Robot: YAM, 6 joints.
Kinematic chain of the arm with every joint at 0, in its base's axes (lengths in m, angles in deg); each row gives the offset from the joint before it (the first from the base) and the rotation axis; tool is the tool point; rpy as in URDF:
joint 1: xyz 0 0 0.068 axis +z
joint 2: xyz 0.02 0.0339 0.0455 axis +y
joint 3: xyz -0.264 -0.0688 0 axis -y
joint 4: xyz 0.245 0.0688 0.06 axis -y
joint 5: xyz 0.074 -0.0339 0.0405 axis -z
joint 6: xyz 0.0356 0 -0.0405 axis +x
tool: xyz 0 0 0 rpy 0 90 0
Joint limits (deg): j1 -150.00..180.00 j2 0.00..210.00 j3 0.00..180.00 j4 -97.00..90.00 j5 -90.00..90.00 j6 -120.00..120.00
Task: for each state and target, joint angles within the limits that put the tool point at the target. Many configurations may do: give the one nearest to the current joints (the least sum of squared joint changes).
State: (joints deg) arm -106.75 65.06 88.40 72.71 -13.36 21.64
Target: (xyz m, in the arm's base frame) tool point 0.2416 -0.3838 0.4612
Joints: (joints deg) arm -58.90 114.72 107.07 55.93 -13.98 21.64
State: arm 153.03 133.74 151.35 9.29 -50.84 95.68
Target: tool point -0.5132 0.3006 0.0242
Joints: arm 147.01 167.68 131.86 4.10 -49.96 95.68
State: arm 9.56 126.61 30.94 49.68 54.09 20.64
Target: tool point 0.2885 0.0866 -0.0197
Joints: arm 22.03 134.51 37.62 49.22 51.69 20.64
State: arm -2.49 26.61 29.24 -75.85 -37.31 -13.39
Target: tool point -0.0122 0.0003 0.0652
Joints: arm 8.73 1.01 0.00 -96.37 -3.46 -13.39
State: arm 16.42 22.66 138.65 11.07 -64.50 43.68
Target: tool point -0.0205 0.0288 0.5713
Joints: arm 14.64 39.57 89.84 -4.18 -68.16 43.68
